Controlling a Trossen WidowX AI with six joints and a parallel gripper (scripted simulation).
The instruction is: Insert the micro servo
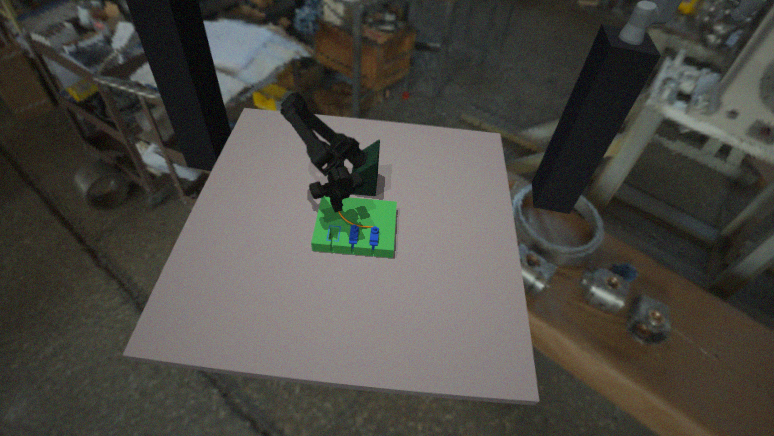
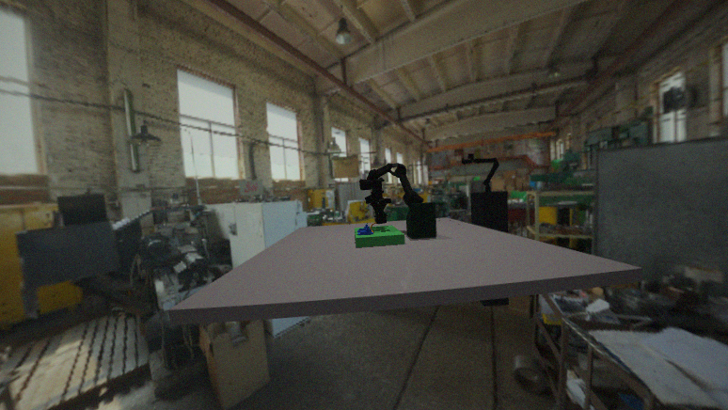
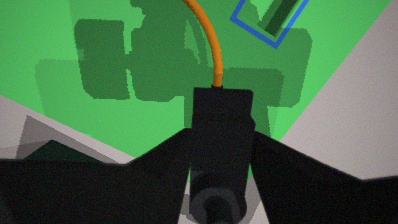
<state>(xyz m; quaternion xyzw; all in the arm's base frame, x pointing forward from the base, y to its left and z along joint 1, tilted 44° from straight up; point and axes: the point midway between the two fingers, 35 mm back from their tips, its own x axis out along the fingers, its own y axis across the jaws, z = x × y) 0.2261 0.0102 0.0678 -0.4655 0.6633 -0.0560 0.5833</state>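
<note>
Right now my gripper tip is 20 mm past the deck, 70 mm to the right of it and 100 mm above it.
</note>
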